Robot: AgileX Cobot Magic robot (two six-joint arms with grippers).
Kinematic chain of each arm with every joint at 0, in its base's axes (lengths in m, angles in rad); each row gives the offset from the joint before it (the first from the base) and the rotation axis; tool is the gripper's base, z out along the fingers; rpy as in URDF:
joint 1: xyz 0 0 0.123 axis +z
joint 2: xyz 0 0 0 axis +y
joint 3: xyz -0.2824 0 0.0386 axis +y
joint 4: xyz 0.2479 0 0.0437 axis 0.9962 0 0.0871
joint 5: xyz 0 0 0 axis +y
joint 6: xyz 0.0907 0 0.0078 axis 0.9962 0 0.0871
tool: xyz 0 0 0 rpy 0 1.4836 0
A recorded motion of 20 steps. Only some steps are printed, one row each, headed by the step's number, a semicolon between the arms.
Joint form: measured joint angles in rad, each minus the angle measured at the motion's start. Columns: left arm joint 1, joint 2, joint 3, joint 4, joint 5, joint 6; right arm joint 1, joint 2, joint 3, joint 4, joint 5, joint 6.
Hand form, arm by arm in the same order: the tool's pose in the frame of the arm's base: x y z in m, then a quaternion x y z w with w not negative. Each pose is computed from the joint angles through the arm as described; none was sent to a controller.
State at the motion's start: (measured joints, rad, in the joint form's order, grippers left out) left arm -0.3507 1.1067 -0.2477 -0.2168 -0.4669 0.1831; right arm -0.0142 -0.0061 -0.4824 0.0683 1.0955 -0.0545
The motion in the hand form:
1: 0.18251 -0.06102 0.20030 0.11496 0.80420 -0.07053 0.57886; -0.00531 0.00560 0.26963 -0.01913 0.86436 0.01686 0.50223
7: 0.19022 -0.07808 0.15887 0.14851 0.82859 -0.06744 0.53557; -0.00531 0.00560 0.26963 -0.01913 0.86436 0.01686 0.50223
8: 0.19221 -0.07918 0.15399 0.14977 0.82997 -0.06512 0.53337; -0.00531 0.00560 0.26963 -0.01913 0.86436 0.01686 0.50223
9: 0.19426 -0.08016 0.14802 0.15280 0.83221 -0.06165 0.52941; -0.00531 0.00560 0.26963 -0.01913 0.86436 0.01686 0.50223
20: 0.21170 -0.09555 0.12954 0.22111 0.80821 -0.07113 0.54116; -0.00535 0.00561 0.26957 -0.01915 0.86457 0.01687 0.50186
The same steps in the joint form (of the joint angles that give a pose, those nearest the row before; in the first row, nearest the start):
1: -0.0199 0.0347 0.0024 0.0000 -0.0244 -0.0050; 0.0000 0.0000 0.0000 0.0000 0.0000 0.0000
7: -0.0968 0.2782 0.0292 0.0000 -0.1892 -0.0190; 0.0000 0.0000 0.0000 0.0000 0.0000 0.0000
8: -0.0993 0.3134 0.0292 0.0012 -0.2183 -0.0218; 0.0000 0.0000 0.0000 0.0000 0.0000 0.0000
9: -0.1003 0.3536 0.0292 0.0047 -0.2477 -0.0230; 0.0000 0.0000 0.0000 0.0000 0.0000 0.0000
20: -0.0879 0.5389 -0.0161 0.1682 -0.4119 -0.0323; 0.0000 0.0000 0.0000 0.0000 0.0009 0.0000

